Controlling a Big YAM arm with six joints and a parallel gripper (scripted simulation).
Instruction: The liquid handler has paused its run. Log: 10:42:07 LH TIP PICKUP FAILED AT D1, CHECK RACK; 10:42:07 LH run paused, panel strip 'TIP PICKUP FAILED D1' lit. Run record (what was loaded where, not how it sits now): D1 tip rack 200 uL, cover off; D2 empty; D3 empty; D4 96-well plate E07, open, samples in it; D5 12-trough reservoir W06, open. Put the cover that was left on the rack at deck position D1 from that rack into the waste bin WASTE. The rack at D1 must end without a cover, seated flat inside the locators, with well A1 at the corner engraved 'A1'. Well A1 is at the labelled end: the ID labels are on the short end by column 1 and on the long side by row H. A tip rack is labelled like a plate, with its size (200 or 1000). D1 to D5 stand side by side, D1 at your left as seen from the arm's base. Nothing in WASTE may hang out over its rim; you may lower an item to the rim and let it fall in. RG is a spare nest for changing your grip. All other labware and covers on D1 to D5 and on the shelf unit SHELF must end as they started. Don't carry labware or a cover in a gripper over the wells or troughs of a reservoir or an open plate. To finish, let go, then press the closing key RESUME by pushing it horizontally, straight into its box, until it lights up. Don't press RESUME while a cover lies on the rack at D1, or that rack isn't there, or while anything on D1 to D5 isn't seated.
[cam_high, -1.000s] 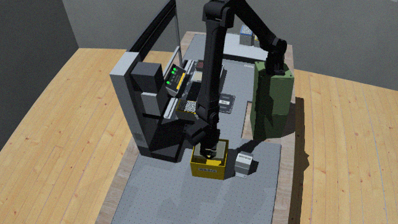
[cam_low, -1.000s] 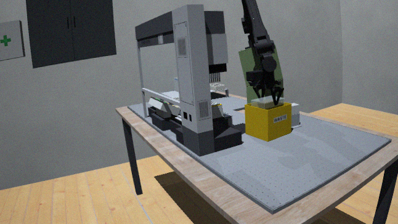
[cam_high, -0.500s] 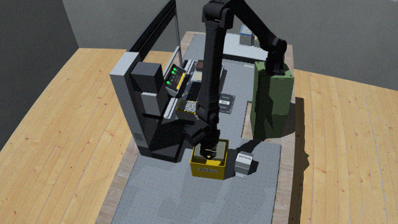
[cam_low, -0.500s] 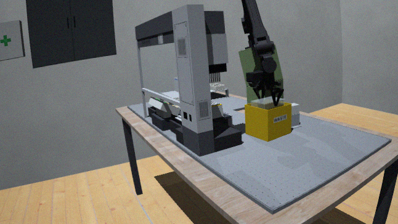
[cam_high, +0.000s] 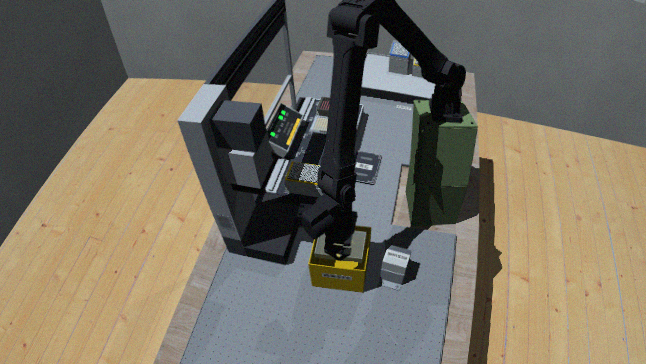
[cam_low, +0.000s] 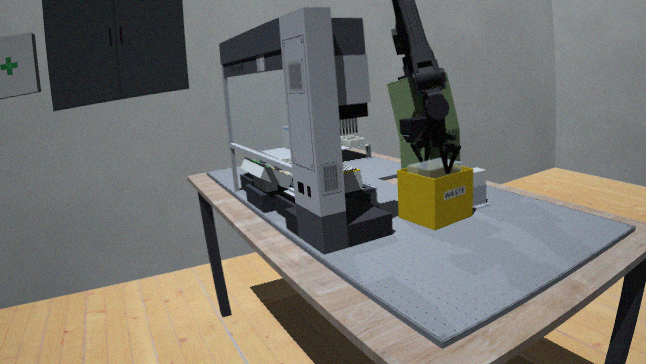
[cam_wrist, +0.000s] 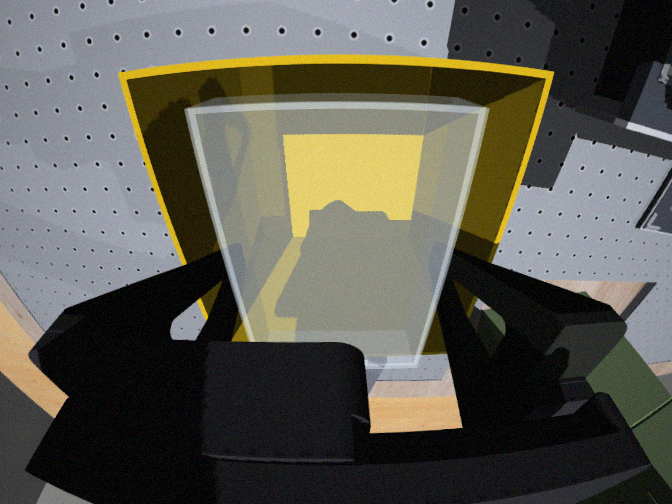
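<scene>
Now: the clear cover 1 cm above my hand. The rest, counted from my hand: yellow tip rack (15 cm ahead, 27 cm to the right, 4 cm below); then grey resume box (16 cm behind, 1 cm to the right, 7 cm below); then yellow waste bin (10 cm below).
</scene>
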